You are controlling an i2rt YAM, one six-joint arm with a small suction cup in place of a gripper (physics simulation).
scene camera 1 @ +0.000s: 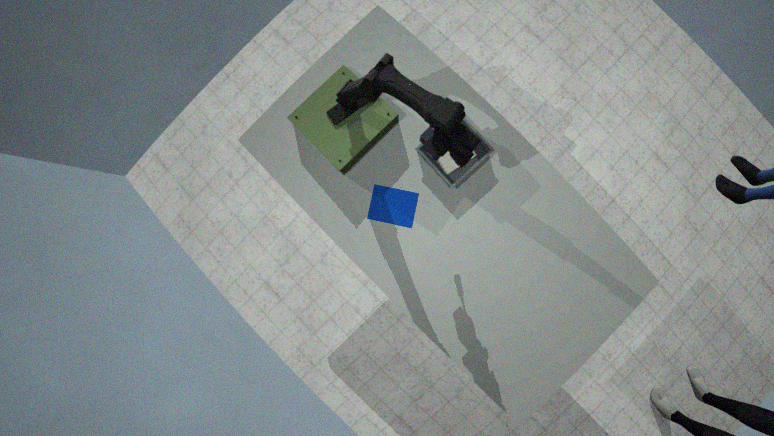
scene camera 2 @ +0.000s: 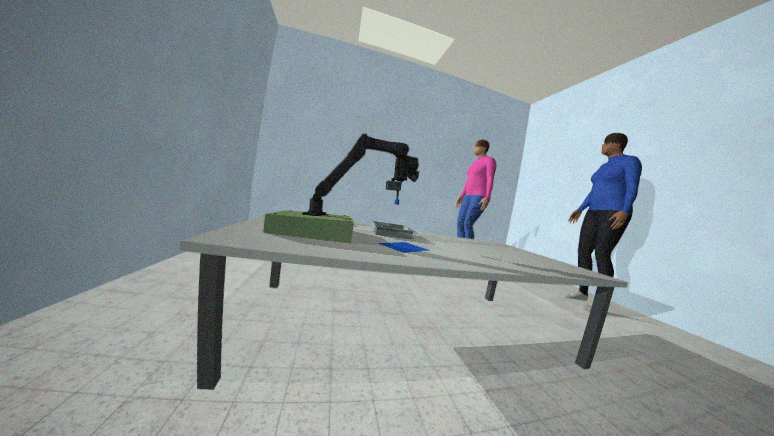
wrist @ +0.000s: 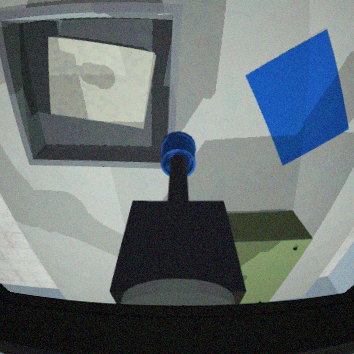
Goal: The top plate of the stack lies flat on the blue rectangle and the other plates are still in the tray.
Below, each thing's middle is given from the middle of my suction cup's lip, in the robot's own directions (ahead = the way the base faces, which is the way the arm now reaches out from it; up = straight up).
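Tray (scene camera 1: pixel 483 149): 12 cm to the left of my suction cup, 1 cm ahead, 17 cm below. Blue rectangle (scene camera 1: pixel 389 205): 4 cm ahead of my suction cup, 23 cm to the right, 19 cm below.
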